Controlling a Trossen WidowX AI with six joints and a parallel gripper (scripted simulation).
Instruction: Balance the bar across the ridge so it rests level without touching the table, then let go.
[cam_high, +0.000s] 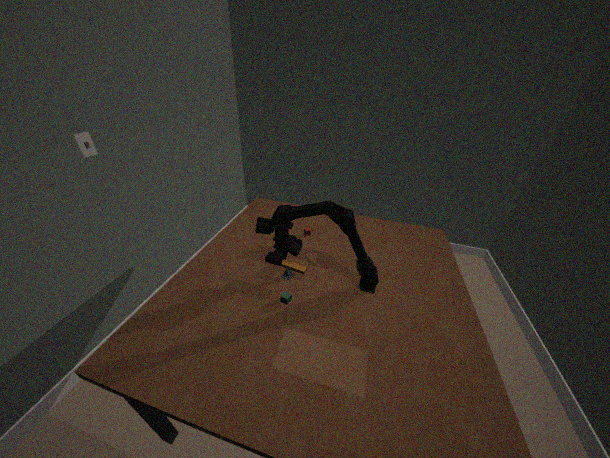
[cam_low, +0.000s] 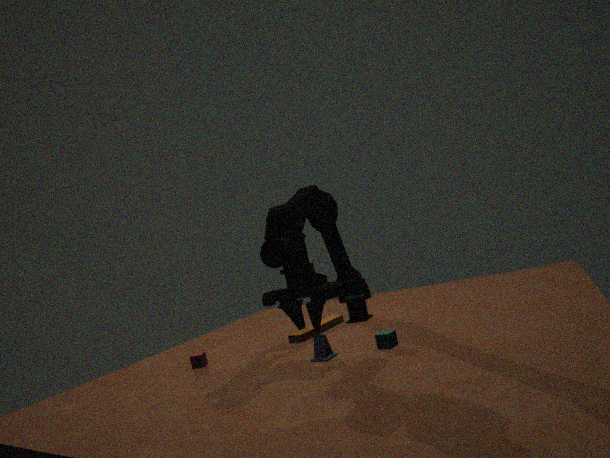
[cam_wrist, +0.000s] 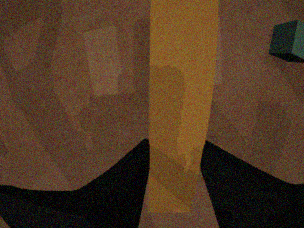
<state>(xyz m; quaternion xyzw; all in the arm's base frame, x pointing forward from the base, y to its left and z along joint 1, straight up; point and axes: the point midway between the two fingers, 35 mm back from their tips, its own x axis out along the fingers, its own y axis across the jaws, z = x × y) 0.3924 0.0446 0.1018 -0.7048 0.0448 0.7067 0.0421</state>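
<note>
My gripper tip is now 30 mm past the yellow bar. From my gripper tip the other things lie so: green cube 70 mm behind, 140 mm to the left, 50 mm below; red cube 20 mm behind, 360 mm to the right, 50 mm below.
</note>
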